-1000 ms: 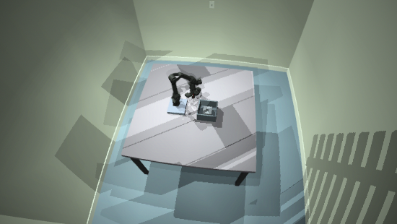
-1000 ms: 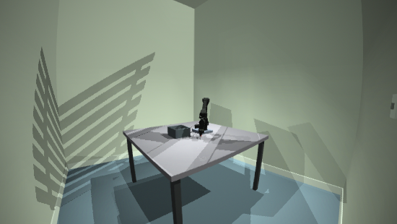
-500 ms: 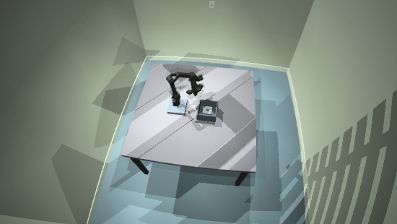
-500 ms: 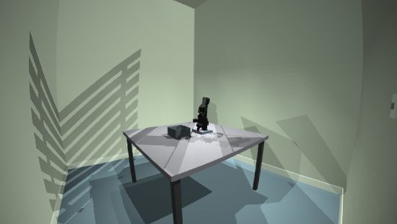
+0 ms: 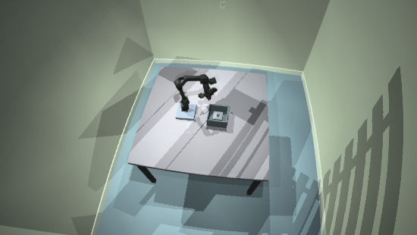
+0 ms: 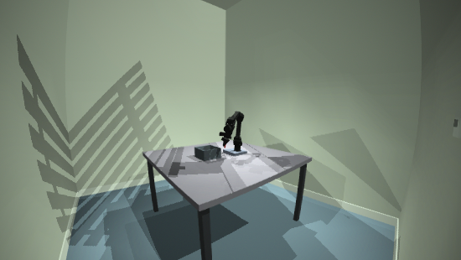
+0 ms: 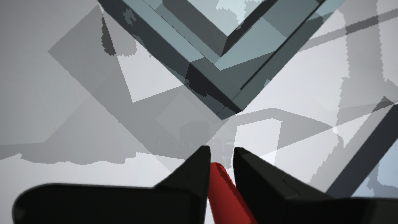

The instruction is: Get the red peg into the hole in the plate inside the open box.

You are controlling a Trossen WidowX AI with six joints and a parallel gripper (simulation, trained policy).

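My gripper tip is now 10 cm short of the plate, 13 cm to the left of it and 7 cm above it. The rest, counted from my gripper tip: box 10 cm ahead, 13 cm to the right, 9 cm below; red peg 1 cm behind, 1 cm to the left, 2 cm above.
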